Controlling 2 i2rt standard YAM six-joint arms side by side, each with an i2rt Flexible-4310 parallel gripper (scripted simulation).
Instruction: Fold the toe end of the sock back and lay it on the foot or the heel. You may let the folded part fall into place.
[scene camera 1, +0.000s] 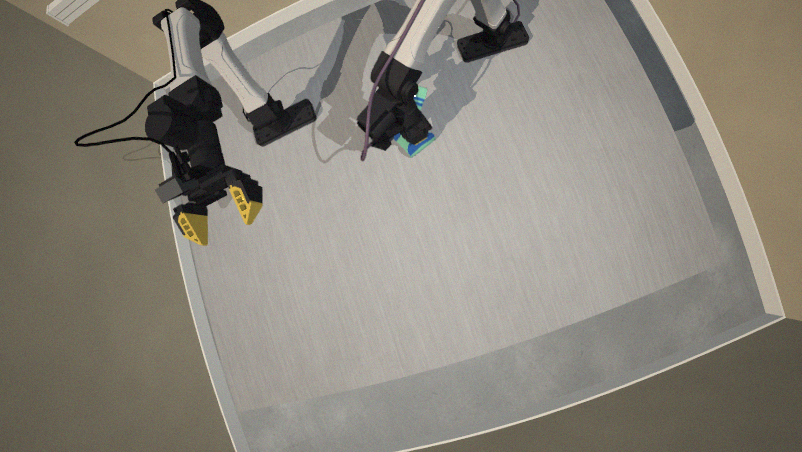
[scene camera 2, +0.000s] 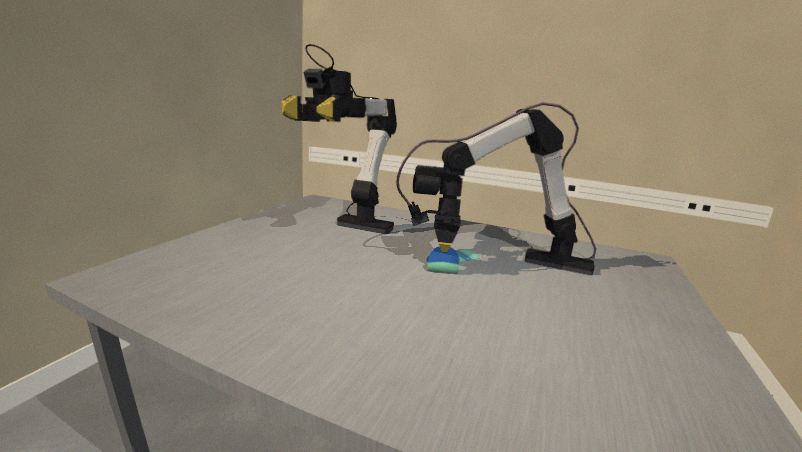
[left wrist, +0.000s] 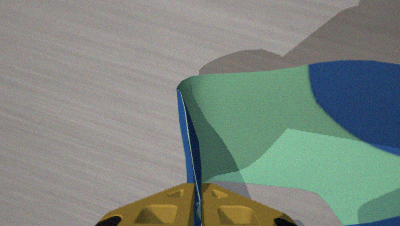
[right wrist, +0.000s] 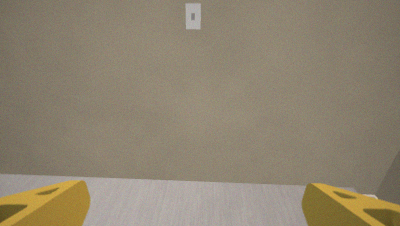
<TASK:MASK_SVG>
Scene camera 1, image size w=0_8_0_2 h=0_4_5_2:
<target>my left gripper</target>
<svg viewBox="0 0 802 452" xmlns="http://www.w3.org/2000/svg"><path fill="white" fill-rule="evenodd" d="M415 102L411 112L405 115L395 115L396 122L404 128L404 131L400 132L401 136L407 142L417 145L427 139L428 131L432 129L432 126L418 109Z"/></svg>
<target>my right gripper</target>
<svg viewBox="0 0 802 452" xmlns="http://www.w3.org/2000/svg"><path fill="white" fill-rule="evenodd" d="M216 149L198 151L190 157L191 167L202 165L212 168L212 170L207 172L207 175L196 180L199 186L183 194L183 196L188 196L188 201L191 202L173 208L175 212L173 219L182 235L202 246L208 245L208 209L206 206L227 196L226 190L223 189L229 188L246 225L253 223L263 206L262 187L258 186L258 181L251 179L250 175L243 173L241 170L224 165L223 153Z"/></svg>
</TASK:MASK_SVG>
